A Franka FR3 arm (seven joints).
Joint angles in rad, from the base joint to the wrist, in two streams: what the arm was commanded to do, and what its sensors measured. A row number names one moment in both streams.
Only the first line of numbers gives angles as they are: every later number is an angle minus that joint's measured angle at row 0.
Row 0, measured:
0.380, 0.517, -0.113, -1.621, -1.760, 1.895, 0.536
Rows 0 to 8, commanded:
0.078, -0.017, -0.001, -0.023, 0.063, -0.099, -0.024
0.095, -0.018, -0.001, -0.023, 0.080, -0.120, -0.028
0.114, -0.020, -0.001, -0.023, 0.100, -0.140, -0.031
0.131, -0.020, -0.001, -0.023, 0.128, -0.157, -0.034
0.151, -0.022, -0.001, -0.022, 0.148, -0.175, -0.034
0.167, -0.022, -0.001, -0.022, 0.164, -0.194, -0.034
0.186, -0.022, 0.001, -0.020, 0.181, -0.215, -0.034
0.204, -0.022, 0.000, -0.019, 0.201, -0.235, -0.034
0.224, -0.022, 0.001, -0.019, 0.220, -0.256, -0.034
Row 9, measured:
0.176, -0.002, 0.002, -0.004, 0.157, -0.205, -0.002
